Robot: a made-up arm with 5 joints.
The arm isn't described. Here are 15 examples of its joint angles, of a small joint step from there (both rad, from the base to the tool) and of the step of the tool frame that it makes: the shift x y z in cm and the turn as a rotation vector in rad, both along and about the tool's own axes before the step.
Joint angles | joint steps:
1: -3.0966 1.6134 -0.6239 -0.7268 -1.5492 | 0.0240 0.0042 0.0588 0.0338 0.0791
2: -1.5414 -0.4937 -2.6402 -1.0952 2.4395 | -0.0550 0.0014 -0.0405 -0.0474 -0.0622
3: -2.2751 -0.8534 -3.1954 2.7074 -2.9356 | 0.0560 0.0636 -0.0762 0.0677 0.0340
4: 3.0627 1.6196 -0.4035 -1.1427 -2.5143 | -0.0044 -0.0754 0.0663 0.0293 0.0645
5: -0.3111 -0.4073 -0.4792 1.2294 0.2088 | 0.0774 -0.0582 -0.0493 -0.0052 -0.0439
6: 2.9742 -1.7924 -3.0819 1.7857 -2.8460 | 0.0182 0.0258 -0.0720 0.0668 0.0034
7: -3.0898 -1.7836 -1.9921 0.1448 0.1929 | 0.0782 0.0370 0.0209 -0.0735 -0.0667
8: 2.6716 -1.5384 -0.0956 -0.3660 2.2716 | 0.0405 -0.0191 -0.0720 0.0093 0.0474
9: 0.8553 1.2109 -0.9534 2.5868 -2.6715 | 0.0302 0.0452 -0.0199 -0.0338 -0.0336
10: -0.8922 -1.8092 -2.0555 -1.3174 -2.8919 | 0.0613 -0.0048 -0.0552 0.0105 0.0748
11: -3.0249 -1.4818 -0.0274 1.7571 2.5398 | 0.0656 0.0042 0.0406 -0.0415 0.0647
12: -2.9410 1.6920 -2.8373 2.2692 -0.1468 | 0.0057 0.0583 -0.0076 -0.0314 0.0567
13: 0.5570 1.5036 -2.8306 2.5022 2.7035 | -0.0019 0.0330 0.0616 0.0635 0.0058
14: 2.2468 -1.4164 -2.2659 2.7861 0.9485 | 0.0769 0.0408 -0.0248 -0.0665 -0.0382
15: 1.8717 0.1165 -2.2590 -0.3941 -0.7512 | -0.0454 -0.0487 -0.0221 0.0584 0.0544
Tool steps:
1: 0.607 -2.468 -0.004 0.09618 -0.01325 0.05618
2: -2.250 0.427 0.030 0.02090 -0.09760 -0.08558
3: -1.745 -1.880 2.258 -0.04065 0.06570 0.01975
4: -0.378 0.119 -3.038 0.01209 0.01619 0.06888
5: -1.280 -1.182 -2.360 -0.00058 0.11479 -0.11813
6: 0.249 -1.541 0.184 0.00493 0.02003 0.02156
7: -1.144 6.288 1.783 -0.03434 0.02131 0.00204
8: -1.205 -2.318 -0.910 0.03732 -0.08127 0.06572
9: -0.480 1.366 -1.850 0.00434 -0.01157 -0.00476
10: -2.584 -3.955 1.018 0.03774 -0.06274 0.04567
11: 0.042 -0.875 0.966 0.01186 0.01151 0.00113
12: 2.790 0.048 2.876 -0.00285 -0.01978 0.05428
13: -1.753 -0.956 2.987 -0.06829 0.14260 0.00638
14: 4.629 -0.073 -0.791 0.07711 -0.01889 -0.08468
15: 2.160 3.772 -0.555 -0.02738 -0.00766 0.01689
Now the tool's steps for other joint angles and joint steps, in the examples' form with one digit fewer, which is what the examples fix.
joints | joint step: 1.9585 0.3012 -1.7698 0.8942 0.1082 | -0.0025 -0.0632 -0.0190 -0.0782 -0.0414
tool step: 0.89 0.05 -5.85 0.0125 0.1599 -0.0393
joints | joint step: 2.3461 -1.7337 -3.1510 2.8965 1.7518 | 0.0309 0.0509 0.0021 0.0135 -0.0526
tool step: 1.45 -3.15 1.62 -0.0701 -0.0181 -0.0410
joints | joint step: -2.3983 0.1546 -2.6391 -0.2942 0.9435 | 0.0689 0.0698 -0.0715 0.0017 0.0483
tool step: -3.24 1.43 -0.06 0.0139 -0.0201 0.1127
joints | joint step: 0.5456 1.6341 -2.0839 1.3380 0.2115 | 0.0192 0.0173 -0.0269 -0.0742 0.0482
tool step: 0.97 -1.37 -0.29 0.0056 0.0848 0.0354
